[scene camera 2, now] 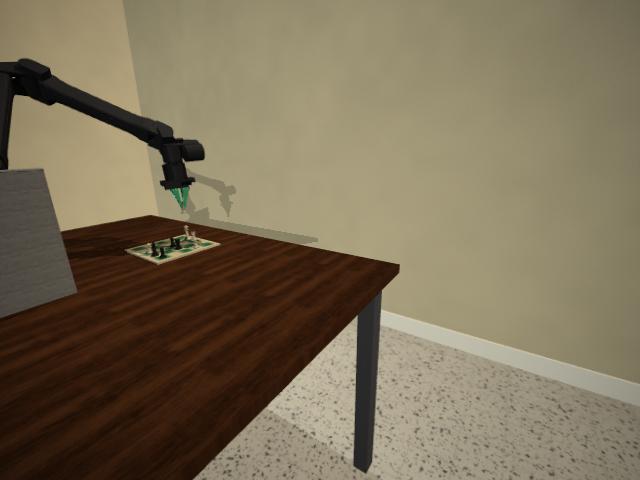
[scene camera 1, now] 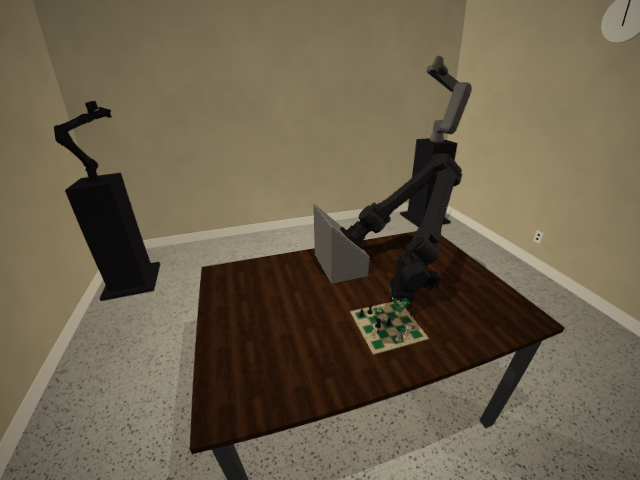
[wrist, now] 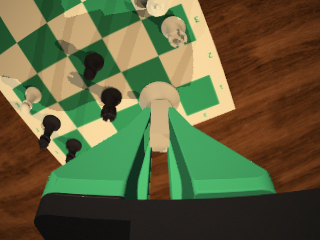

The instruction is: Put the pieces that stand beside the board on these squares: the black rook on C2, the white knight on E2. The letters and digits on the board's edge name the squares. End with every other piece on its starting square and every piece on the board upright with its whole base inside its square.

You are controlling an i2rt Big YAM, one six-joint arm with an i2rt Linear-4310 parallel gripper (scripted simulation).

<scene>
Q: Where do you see a green-and-cream chessboard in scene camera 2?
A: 187, 249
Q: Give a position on a green-and-cream chessboard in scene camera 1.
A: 384, 341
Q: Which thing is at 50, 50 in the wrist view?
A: A green-and-cream chessboard.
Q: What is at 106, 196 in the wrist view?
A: My gripper.
</scene>
